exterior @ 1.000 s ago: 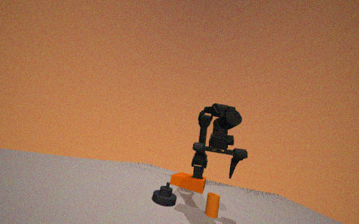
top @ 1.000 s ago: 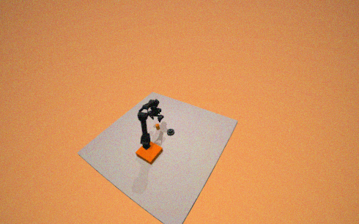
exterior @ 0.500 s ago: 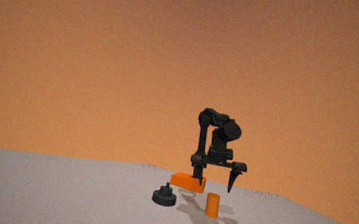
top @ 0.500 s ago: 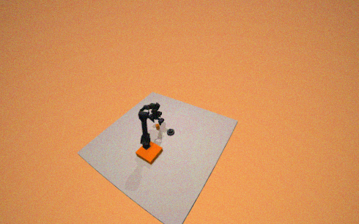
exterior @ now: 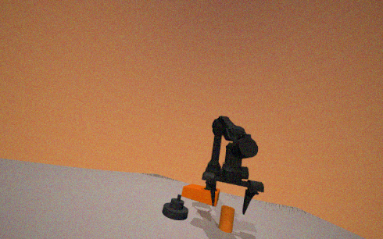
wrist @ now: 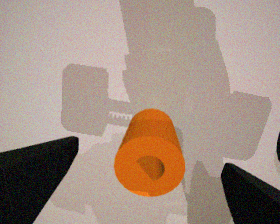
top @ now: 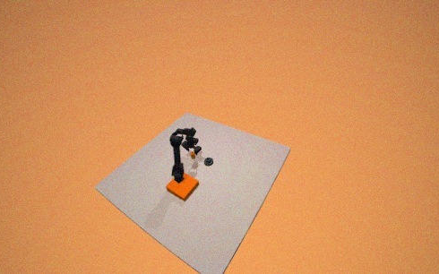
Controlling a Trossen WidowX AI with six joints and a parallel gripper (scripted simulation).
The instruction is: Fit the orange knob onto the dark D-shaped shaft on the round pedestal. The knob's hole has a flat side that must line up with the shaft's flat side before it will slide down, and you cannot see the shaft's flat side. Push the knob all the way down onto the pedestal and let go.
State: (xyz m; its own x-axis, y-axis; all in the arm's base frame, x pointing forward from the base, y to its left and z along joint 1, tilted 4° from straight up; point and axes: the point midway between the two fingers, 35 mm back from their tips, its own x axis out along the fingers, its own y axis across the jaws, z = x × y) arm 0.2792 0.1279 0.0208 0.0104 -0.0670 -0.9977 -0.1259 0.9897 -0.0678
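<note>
Now: the orange knob 20 mm below my gripper tip. Also, from my gripper tip: round pedestal: 160 mm to the right, 40 mm ahead, 20 mm below.
</note>
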